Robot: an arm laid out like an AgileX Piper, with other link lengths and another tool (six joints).
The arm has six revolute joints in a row. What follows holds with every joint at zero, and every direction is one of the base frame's. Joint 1 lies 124.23 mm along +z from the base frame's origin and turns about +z. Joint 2 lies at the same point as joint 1 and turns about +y. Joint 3 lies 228.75 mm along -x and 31.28 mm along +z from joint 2 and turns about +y. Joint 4 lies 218.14 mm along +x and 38.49 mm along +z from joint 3 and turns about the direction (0.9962, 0, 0.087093). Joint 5 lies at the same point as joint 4 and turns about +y. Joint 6 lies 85.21 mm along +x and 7.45 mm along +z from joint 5 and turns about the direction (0.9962, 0, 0.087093). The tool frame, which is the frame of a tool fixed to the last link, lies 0.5 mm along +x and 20 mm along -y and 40.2 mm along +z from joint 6; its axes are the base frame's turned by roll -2.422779, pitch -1.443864 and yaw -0.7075 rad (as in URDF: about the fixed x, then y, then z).
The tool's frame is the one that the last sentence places.
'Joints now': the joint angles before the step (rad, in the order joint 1, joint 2, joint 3, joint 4, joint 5, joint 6). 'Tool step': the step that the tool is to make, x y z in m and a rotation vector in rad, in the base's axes. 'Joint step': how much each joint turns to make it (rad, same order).
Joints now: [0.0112 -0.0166 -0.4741 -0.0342 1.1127 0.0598]
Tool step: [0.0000 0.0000 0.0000 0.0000 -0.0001 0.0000]
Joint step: [0.0000 0.0000 0.0000 0.0000 -0.0001 0.0000]
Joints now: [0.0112 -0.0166 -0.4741 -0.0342 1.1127 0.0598]
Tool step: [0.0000 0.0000 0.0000 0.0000 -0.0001 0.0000]
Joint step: [0.0000 0.0000 0.0000 0.0000 -0.0001 0.0000]
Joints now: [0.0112 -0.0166 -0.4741 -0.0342 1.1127 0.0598]
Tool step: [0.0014 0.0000 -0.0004 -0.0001 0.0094 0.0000]
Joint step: [0.0003 0.0092 0.0000 -0.0003 0.0002 0.0003]
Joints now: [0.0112 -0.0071 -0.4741 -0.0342 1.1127 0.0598]
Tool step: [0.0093 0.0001 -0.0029 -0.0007 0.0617 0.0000]
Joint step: [0.0001 0.0618 -0.0001 -0.0001 0.0001 0.0001]
